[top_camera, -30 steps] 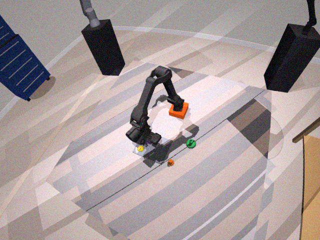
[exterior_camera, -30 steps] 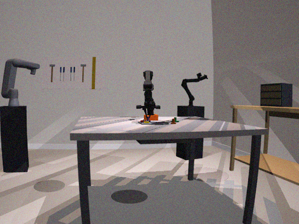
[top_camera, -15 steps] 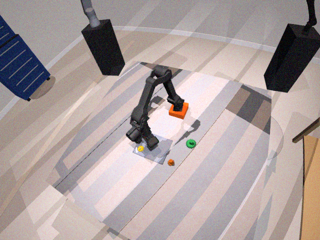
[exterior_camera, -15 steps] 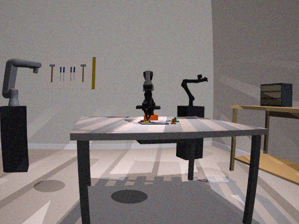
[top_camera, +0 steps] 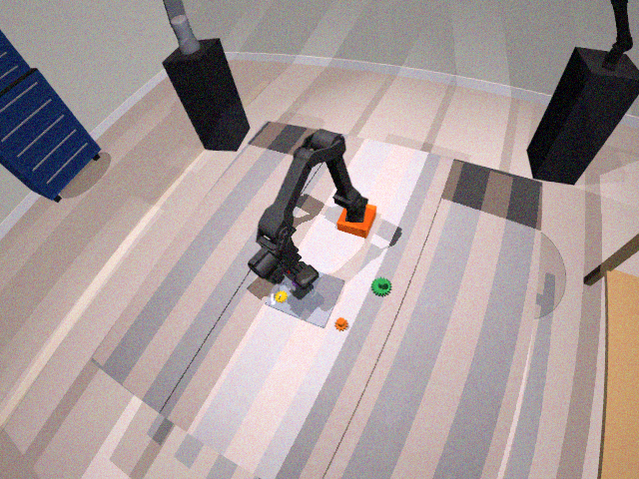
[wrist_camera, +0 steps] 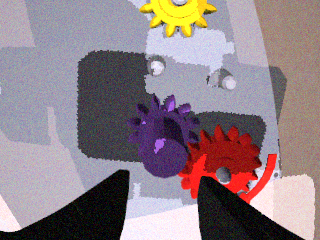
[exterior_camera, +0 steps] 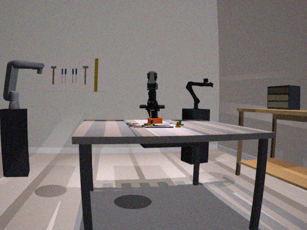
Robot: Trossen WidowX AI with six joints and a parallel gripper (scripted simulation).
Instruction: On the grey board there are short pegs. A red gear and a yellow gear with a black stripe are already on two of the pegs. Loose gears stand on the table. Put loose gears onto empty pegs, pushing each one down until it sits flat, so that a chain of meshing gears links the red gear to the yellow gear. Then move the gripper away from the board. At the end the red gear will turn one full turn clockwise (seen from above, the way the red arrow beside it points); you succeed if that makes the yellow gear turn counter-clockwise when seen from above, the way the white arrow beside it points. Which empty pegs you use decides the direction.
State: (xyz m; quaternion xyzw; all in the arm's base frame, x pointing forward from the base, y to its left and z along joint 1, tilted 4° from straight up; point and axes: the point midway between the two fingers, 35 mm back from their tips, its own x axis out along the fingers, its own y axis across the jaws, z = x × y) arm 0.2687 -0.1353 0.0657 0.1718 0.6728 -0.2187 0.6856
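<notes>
The purple gear is 40 mm below my gripper tip. Also, from my gripper tip: green gear (30 mm behind, 260 mm to the left, 50 mm below); yellow gear (60 mm ahead, 40 mm to the right, 50 mm below); orange gear (110 mm ahead, 170 mm to the left, 50 mm below).
</notes>
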